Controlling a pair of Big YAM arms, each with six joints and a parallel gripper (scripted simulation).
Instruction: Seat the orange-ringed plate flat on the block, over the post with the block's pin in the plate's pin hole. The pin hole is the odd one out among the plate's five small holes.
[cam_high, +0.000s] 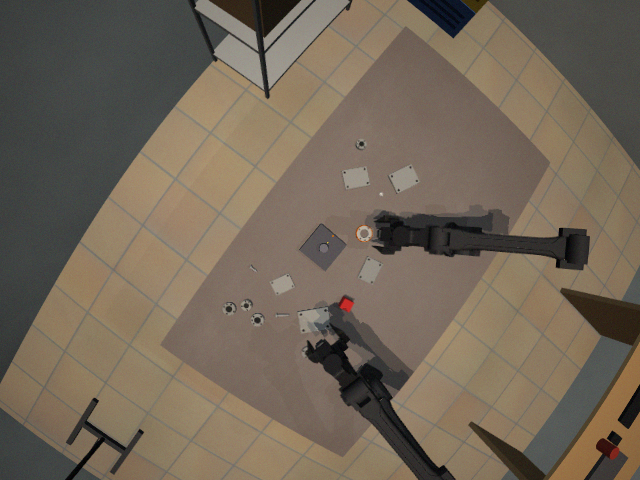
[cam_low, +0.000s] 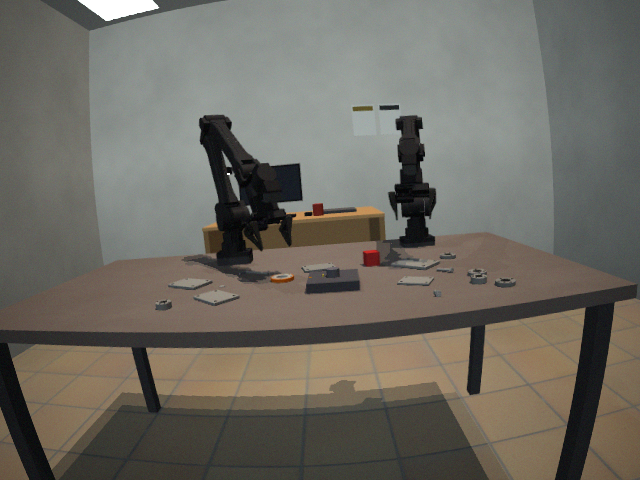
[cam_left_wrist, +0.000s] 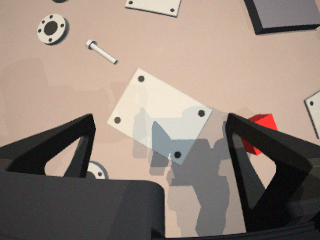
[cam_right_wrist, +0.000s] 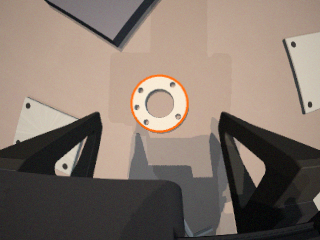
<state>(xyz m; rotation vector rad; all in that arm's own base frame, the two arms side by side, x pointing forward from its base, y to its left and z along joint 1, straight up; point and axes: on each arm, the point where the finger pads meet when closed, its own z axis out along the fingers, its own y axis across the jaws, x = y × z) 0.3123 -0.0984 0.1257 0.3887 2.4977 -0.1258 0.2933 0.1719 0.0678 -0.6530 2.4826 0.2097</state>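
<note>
My right hand is 120 mm short of the dark grey block, 110 mm to the right of it and 70 mm above it. From my right hand the other things lie so: grey square plate (80 mm behind, 120 mm to the left, 90 mm below); then red cube (60 mm behind, 280 mm to the left, 70 mm below).
</note>
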